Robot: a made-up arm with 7 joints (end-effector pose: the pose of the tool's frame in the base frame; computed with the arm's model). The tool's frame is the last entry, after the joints.
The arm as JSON. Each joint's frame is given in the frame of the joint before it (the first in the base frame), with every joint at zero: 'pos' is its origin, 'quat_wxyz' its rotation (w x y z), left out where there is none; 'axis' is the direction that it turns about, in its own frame. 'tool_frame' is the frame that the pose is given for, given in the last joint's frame.
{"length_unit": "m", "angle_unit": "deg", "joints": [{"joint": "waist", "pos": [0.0, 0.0, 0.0], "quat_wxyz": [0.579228, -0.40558, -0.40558, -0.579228], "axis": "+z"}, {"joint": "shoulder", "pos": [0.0, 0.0, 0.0], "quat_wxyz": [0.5, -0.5, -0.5, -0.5], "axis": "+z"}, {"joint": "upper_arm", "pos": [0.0, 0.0, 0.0], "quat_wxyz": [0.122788, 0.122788, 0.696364, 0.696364], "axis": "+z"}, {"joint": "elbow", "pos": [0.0, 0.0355, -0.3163], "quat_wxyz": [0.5, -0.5, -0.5, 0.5], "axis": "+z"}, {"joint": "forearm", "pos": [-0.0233, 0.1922, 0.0], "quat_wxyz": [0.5, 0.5, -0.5, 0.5], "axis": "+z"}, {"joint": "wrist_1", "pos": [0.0, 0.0, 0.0], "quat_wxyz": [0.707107, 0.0, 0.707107, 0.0], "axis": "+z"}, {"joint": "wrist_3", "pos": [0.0, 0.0, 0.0], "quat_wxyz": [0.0, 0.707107, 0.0, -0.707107], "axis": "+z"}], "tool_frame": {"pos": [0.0, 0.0, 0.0], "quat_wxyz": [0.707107, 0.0, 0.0, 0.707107]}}
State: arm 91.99 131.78 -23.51 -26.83 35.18 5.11 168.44
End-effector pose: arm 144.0 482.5 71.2 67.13 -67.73 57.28
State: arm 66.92 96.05 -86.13 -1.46 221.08 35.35 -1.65
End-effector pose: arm -127.7 479.4 115.3 71.55 -29.28 82.14
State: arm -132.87 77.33 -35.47 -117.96 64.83 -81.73 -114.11
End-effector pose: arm 55.2 31.9 321.8 -28.25 74.27 -48.33
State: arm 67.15 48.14 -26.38 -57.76 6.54 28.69 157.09
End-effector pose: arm -327.6 234.9 -253.5 63.21 -8.47 120.49
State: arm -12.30 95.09 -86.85 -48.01 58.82 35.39 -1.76
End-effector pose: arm 67.5 472.0 -113.1 55.96 30.70 -12.72
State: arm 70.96 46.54 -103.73 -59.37 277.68 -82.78 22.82
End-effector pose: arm -459.4 66.0 -94.2 -161.45 -8.79 -22.93
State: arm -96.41 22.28 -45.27 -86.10 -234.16 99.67 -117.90
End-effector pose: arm 338.7 -205.0 135.9 31.65 28.59 138.99
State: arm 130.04 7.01 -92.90 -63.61 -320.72 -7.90 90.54
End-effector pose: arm -274.9 -353.2 131.2 -1.69 99.87 133.50
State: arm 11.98 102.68 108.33 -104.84 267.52 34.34 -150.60
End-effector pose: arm -33.2 231.4 284.3 40.99 133.90 48.97
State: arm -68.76 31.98 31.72 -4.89 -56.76 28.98 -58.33
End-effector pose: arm 470.7 166.9 -106.1 65.43 -10.91 -64.46
